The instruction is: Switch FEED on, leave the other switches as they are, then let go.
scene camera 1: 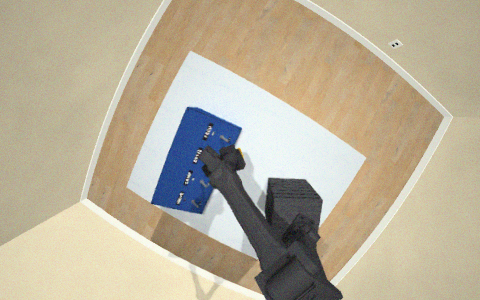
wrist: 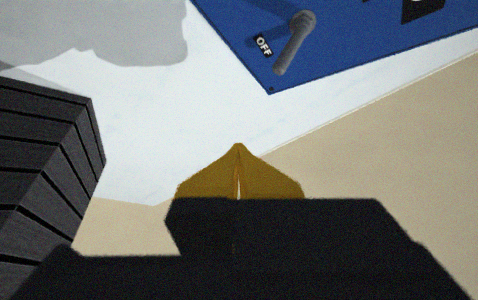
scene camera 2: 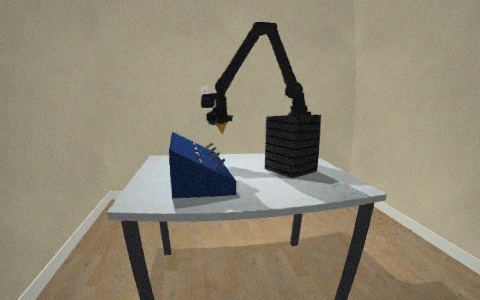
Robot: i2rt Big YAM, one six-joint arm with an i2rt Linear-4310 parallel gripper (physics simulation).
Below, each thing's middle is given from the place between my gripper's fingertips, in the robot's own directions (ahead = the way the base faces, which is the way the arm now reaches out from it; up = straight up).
The feed lever (wrist: 284,59) is 70 mm ahead of my hand, 10 mm to the left of it and 70 mm below it. Round my hand: blue sloped switch box (scene camera 1: 179,184) 140 mm ahead, 190 mm to the left, 100 mm below.
